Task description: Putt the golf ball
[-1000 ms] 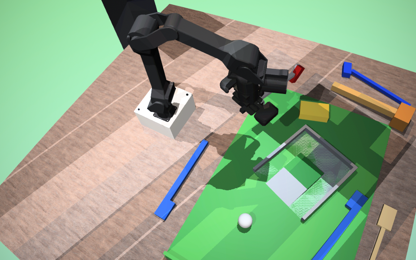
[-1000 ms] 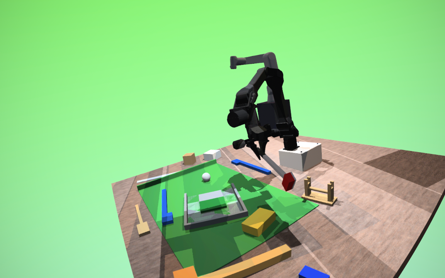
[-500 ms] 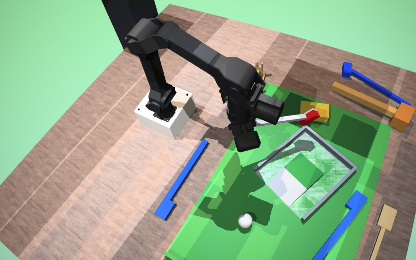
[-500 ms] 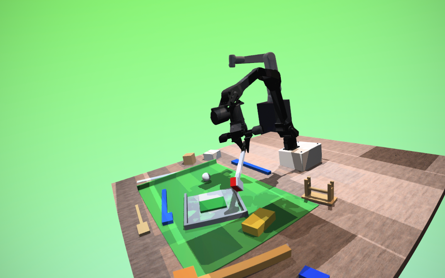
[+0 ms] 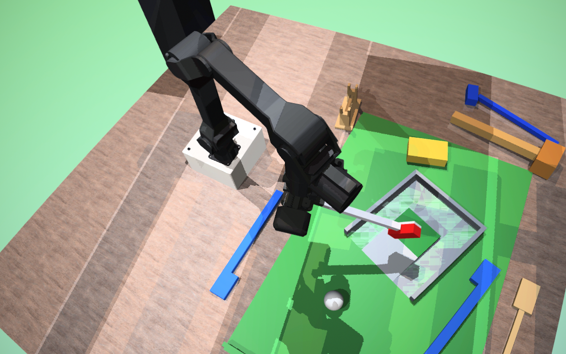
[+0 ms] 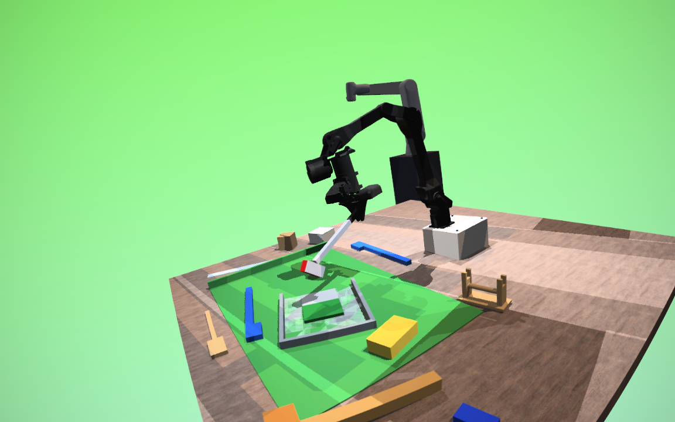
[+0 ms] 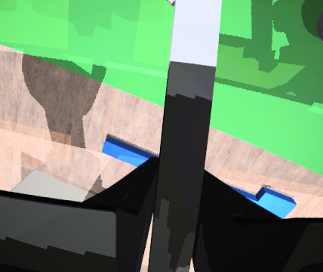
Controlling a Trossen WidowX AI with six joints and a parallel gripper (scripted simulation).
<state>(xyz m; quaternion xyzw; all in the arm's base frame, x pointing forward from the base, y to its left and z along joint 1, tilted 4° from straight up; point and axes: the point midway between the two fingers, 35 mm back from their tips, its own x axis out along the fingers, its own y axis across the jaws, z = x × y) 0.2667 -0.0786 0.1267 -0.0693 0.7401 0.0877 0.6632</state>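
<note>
Now: the red putter 11 cm ahead of my gripper tip, 3 cm to the left of it and 2 cm below it. Also, from my gripper tip: yellow block 20 cm ahead, 34 cm to the left, 15 cm below; white golf ball 13 cm ahead, 12 cm to the right, 14 cm below; wooden stand 5 cm behind, 39 cm to the left, 13 cm below.
</note>
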